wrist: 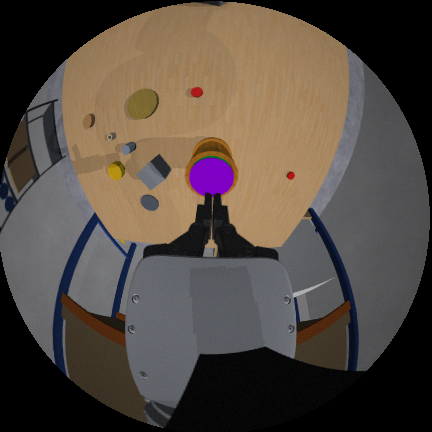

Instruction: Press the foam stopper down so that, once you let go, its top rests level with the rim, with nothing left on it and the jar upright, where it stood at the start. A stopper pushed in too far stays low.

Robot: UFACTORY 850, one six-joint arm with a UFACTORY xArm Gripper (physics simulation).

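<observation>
An amber jar stands upright on the wooden table. The foam stopper, with a purple top and a thin green edge at its far side, sits in the jar's mouth. How far its top stands from the rim cannot be told from this view from above. My gripper is shut with nothing between its fingers. Its fingertips overlap the near edge of the purple top in the view; whether they touch it cannot be told.
Left of the jar are a grey block, a dark disc, a yellow piece and a small grey cylinder. An olive disc and a red disc lie farther back. A small red piece is at right.
</observation>
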